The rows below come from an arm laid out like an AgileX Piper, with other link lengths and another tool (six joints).
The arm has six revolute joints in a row. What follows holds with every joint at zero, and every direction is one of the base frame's.
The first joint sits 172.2 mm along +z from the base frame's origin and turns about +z.
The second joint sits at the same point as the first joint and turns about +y.
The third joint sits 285.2 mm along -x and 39 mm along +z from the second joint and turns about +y.
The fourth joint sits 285.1 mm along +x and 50.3 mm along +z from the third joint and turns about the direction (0.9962, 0, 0.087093).
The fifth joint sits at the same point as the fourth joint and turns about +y.
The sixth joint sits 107 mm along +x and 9.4 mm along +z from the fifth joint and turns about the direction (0.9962, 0, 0.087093).
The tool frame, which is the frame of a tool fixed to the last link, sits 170.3 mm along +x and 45 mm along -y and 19.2 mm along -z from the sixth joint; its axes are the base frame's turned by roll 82.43, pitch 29.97 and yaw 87.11 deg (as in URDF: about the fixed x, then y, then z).
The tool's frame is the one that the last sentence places.
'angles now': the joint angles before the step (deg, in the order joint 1, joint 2, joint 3, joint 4, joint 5, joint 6). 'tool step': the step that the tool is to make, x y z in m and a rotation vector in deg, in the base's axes. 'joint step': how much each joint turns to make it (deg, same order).
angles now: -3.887 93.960 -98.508 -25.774 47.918 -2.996
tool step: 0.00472 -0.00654 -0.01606 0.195 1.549 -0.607
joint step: -0.733 1.792 0.000 0.098 -0.259 0.000
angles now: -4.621 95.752 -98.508 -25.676 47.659 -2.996
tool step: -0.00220 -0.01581 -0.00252 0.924 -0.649 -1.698
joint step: -2.149 0.319 0.002 0.955 -0.927 0.118
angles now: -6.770 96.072 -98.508 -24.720 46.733 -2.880
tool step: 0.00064 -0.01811 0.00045 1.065 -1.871 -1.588
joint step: -2.626 0.359 0.000 1.388 -2.234 0.071
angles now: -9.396 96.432 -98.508 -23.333 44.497 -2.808
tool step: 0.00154 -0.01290 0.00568 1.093 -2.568 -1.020
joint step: -2.107 -0.001 -0.186 1.664 -2.316 0.001
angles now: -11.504 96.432 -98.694 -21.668 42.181 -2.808
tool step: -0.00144 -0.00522 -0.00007 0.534 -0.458 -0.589
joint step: -0.801 -0.001 0.000 0.639 -0.362 0.000
